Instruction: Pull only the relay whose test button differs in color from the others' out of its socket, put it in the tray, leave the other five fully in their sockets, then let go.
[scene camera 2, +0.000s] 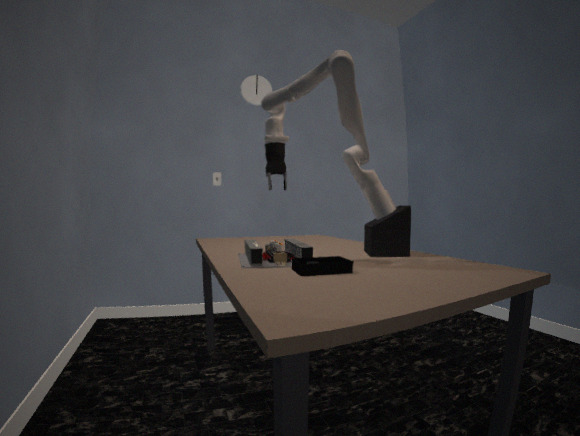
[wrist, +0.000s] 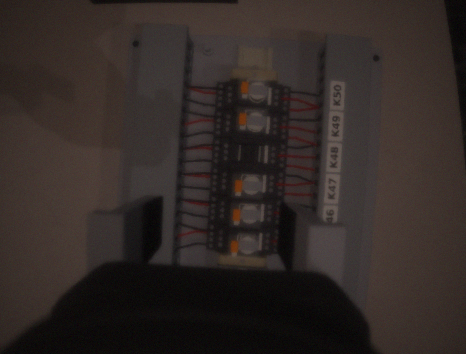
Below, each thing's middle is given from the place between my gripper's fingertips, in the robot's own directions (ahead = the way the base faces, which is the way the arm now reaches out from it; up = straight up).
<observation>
I see my gripper 10 mm short of the grey backplate (wrist: 296, 61) and 260 mm above it.
</observation>
